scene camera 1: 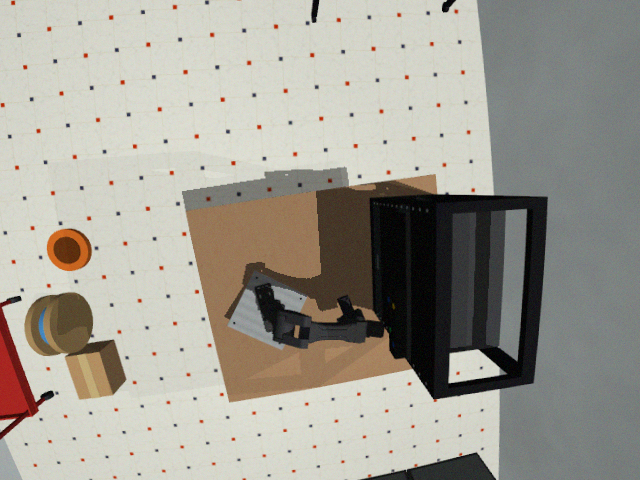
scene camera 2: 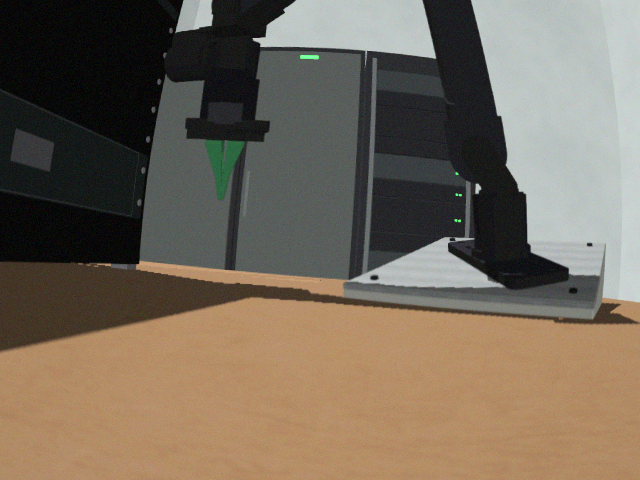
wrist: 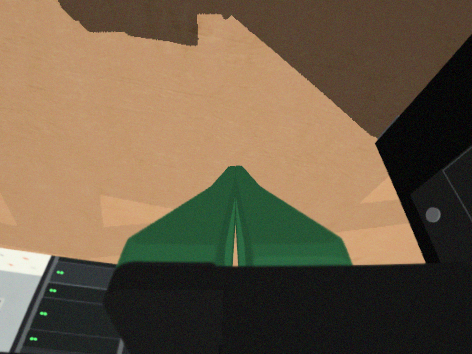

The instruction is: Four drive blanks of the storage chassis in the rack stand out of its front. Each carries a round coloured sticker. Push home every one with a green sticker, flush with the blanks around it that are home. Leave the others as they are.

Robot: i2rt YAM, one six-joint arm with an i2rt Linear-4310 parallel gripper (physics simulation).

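My gripper (scene camera 2: 221, 198) (wrist: 235, 177) is shut, its green fingertips together and empty, pointing down above the wooden table top, beside the rack's front. The black rack (scene camera 1: 532, 289) (scene camera 2: 77, 46) stands right in scene camera 1 and left in scene camera 2; part of its dark front shows at the right of the wrist view. In scene camera 1, small coloured spots show on its front: a green sticker (scene camera 1: 390, 329), a yellow sticker (scene camera 1: 393, 306), a blue sticker (scene camera 1: 388, 299) and another blue sticker (scene camera 1: 392, 344). The blanks' outlines and how far they stand out are too dark to tell.
The arm's grey base plate (scene camera 1: 284, 335) (scene camera 2: 413, 271) lies on the wooden table top (scene camera 1: 242, 232) (scene camera 2: 310, 387) (wrist: 150, 100). A dark panel with a grey label (scene camera 2: 32, 149) is low in the rack. An orange ring (scene camera 1: 85, 249), a spool (scene camera 1: 72, 322) and a carton (scene camera 1: 85, 374) stand far left.
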